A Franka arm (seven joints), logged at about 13 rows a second.
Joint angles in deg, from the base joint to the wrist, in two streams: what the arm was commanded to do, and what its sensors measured. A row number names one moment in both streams.
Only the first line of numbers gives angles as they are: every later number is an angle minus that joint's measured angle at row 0.
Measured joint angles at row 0:
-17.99, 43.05, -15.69, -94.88, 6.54, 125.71, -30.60
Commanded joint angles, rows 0 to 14:
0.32, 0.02, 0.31, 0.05, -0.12, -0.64, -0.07
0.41, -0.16, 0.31, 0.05, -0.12, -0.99, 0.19
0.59, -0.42, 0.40, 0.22, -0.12, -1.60, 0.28
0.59, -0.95, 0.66, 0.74, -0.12, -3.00, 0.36
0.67, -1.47, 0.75, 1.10, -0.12, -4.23, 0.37
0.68, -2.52, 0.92, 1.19, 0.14, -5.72, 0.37
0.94, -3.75, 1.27, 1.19, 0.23, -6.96, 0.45
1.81, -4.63, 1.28, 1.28, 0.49, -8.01, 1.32
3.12, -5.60, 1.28, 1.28, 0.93, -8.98, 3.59
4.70, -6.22, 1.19, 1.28, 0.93, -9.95, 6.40
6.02, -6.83, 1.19, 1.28, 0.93, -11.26, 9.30
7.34, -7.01, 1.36, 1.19, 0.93, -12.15, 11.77
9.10, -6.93, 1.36, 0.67, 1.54, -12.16, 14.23
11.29, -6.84, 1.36, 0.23, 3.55, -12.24, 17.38
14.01, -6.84, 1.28, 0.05, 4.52, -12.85, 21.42
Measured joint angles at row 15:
10.05, -6.00, 1.62, 1.65, 2.07, -12.04, 15.00
